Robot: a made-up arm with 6 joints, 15 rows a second.
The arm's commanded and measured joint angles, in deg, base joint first. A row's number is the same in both.
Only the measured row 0 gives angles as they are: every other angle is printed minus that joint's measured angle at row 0.
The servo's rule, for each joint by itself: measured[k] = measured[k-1] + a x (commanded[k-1-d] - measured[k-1]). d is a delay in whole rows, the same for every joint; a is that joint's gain. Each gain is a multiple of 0.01, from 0.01 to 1. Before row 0 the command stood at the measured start. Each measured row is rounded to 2 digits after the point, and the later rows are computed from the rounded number. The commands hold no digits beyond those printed.
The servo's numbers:
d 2
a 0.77 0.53 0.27 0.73 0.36 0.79
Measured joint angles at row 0:
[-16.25 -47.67 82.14 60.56 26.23 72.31]
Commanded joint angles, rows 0 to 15:
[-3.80 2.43 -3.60 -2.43 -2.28 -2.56]
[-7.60 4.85 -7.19 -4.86 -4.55 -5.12]
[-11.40 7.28 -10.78 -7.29 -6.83 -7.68]
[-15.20 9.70 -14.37 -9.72 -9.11 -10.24]
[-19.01 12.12 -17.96 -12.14 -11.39 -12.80]
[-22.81 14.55 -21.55 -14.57 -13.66 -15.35]
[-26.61 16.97 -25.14 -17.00 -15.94 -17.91]
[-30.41 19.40 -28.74 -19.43 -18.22 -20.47]
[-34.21 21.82 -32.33 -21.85 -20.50 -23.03]
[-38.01 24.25 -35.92 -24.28 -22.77 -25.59]
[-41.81 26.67 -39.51 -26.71 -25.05 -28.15]
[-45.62 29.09 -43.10 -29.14 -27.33 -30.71]
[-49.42 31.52 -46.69 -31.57 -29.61 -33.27]
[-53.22 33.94 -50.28 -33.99 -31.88 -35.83]
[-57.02 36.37 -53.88 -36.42 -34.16 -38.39]
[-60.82 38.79 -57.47 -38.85 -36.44 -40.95]
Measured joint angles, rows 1 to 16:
[0.00 0.00 0.00 0.00 0.00 0.00]
[0.00 0.00 0.00 0.00 0.00 0.00]
[-2.93 1.29 -0.97 -1.77 -0.82 -2.02]
[-6.53 3.18 -2.65 -4.03 -2.16 -4.47]
[-10.28 5.35 -4.85 -6.41 -3.84 -7.01]
[-14.07 7.66 -7.42 -8.83 -5.74 -9.56]
[-17.87 10.02 -10.27 -11.25 -7.77 -12.12]
[-21.67 12.42 -13.32 -13.67 -9.89 -14.67]
[-25.47 14.83 -16.51 -16.10 -12.07 -17.23]
[-29.27 17.25 -19.81 -18.53 -14.28 -19.79]
[-33.07 19.67 -23.19 -20.95 -16.52 -22.35]
[-36.87 22.10 -26.63 -23.38 -18.77 -24.91]
[-40.67 24.52 -30.11 -25.81 -21.03 -27.47]
[-44.48 26.94 -33.62 -28.24 -23.30 -30.03]
[-48.28 29.37 -37.15 -30.67 -25.57 -32.59]
[-52.08 31.79 -40.70 -33.09 -27.84 -35.15]

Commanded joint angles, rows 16 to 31:
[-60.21 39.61 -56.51 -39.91 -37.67 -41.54]
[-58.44 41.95 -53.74 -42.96 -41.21 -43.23]
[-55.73 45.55 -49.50 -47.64 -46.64 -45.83]
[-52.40 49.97 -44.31 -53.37 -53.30 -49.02]
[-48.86 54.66 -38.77 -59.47 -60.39 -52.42]
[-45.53 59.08 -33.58 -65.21 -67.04 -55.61]
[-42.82 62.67 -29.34 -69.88 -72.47 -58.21]
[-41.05 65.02 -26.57 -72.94 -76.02 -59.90]
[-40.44 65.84 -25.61 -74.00 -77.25 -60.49]
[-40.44 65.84 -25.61 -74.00 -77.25 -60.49]
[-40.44 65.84 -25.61 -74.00 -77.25 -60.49]
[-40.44 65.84 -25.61 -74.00 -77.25 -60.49]
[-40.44 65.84 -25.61 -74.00 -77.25 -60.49]
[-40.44 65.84 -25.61 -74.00 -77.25 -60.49]
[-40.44 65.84 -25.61 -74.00 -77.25 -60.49]
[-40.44 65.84 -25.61 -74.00 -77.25 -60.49]
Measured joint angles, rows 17 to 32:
[-55.88 34.22 -44.26 -35.52 -30.12 -37.71]
[-59.68 36.64 -47.83 -37.95 -32.40 -40.27]
[-60.09 38.21 -50.17 -39.38 -34.30 -41.27]
[-58.82 40.19 -51.13 -41.99 -36.79 -42.82]
[-56.44 43.03 -50.69 -46.11 -40.34 -45.20]
[-53.33 46.71 -48.97 -51.41 -45.01 -48.22]
[-49.89 50.92 -46.22 -57.29 -50.55 -51.54]
[-46.53 55.24 -42.81 -63.07 -56.49 -54.76]
[-43.67 59.18 -39.17 -68.04 -62.24 -57.49]
[-41.65 62.28 -35.77 -71.62 -67.20 -59.39]
[-40.72 64.17 -33.03 -73.36 -70.82 -60.26]
[-40.50 65.06 -31.03 -73.83 -73.13 -60.44]
[-40.45 65.47 -29.57 -73.95 -74.61 -60.48]
[-40.44 65.67 -28.50 -73.99 -75.56 -60.49]
[-40.44 65.76 -27.72 -74.00 -76.17 -60.49]
[-40.44 65.80 -27.15 -74.00 -76.56 -60.49]

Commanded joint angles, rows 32 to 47:
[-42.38 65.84 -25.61 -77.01 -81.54 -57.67]
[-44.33 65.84 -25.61 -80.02 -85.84 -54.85]
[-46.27 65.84 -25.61 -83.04 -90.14 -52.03]
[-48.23 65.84 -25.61 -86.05 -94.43 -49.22]
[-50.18 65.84 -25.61 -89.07 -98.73 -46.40]
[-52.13 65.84 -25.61 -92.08 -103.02 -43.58]
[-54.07 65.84 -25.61 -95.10 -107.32 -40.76]
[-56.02 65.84 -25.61 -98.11 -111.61 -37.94]
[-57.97 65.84 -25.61 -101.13 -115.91 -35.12]
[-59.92 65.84 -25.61 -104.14 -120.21 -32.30]
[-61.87 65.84 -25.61 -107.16 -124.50 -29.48]
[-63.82 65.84 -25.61 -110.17 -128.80 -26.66]
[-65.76 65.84 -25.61 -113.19 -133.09 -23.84]
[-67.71 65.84 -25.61 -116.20 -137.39 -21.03]
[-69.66 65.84 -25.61 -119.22 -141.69 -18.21]
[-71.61 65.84 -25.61 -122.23 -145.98 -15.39]
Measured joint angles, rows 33 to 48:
[-40.44 65.82 -26.73 -74.00 -76.81 -60.49]
[-40.44 65.83 -26.43 -74.00 -76.97 -60.49]
[-41.93 65.84 -26.21 -76.20 -78.62 -58.26]
[-43.78 65.84 -26.05 -78.99 -81.22 -55.57]
[-45.70 65.84 -25.93 -81.95 -84.43 -52.77]
[-47.65 65.84 -25.84 -84.94 -88.03 -49.97]
[-49.60 65.84 -25.78 -87.95 -91.88 -47.15]
[-51.55 65.84 -25.73 -90.96 -95.89 -44.33]
[-53.49 65.84 -25.70 -93.98 -100.00 -41.51]
[-55.44 65.84 -25.68 -96.99 -104.18 -38.69]
[-57.39 65.84 -25.66 -100.01 -108.40 -35.87]
[-59.34 65.84 -25.65 -103.02 -112.65 -33.05]
[-61.29 65.84 -25.64 -106.04 -116.92 -30.23]
[-63.24 65.84 -25.63 -109.05 -121.20 -27.41]
[-65.18 65.84 -25.62 -112.07 -125.48 -24.59]
[-67.13 65.84 -25.62 -115.08 -129.77 -21.78]

